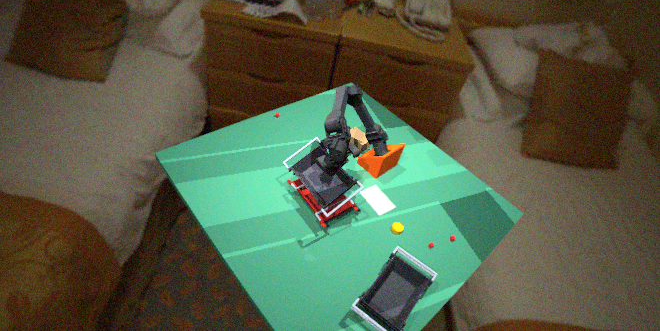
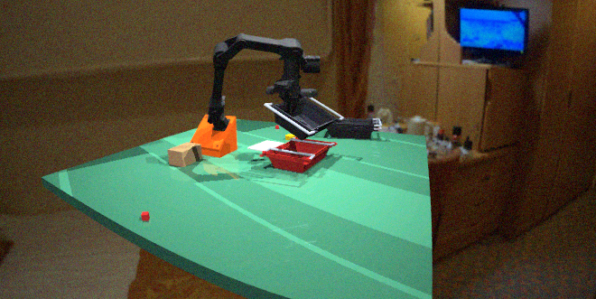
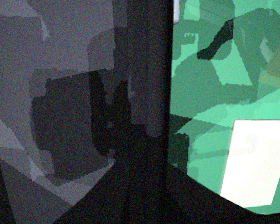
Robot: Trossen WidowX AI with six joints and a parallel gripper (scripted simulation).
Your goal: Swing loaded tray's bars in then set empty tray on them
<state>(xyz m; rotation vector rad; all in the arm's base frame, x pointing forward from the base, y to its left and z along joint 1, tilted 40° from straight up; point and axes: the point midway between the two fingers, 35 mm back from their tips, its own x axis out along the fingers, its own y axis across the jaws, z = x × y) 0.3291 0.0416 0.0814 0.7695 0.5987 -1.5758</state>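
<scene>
The black tray is 7 cm ahead of my gripper tip and 1 cm to the right of it. From my gripper tip the other things lie so: tan block (38 cm behind, 17 cm to the right, 15 cm below); yellow disc (31 cm to the left, 17 cm below, 12 cm behind); white card (18 cm below, 18 cm behind, 15 cm to the left).
</scene>
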